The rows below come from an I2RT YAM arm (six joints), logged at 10 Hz.
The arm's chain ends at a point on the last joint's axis. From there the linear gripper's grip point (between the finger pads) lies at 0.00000 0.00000 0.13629 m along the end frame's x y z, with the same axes.
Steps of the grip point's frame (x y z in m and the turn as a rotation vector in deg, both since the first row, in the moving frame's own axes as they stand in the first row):
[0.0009, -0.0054, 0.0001, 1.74, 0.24, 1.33]
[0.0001, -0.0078, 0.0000, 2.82, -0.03, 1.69]
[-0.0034, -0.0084, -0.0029, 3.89, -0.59, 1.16]
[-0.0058, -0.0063, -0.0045, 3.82, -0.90, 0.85]
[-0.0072, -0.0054, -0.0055, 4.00, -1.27, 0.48]
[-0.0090, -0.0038, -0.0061, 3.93, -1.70, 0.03]
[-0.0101, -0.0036, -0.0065, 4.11, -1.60, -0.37]
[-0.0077, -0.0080, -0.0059, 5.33, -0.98, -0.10]
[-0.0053, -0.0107, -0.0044, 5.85, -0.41, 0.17]
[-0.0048, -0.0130, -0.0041, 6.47, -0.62, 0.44]
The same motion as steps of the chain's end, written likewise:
[0.0003, -0.0013, 0.0002, 1.74, 0.24, 1.33]
[0.0001, -0.0011, 0.0002, 2.82, -0.03, 1.69]
[-0.0021, 0.0009, -0.0026, 3.89, -0.59, 1.16]
[-0.0037, 0.0028, -0.0042, 3.82, -0.90, 0.85]
[-0.0042, 0.0041, -0.0051, 4.00, -1.27, 0.48]
[-0.0050, 0.0055, -0.0057, 3.93, -1.70, 0.03]
[-0.0063, 0.0062, -0.0061, 4.11, -1.60, -0.37]
[-0.0054, 0.0047, -0.0053, 5.33, -0.98, -0.10]
[-0.0043, 0.0032, -0.0037, 5.85, -0.41, 0.17]
[-0.0034, 0.0024, -0.0032, 6.47, -0.62, 0.44]

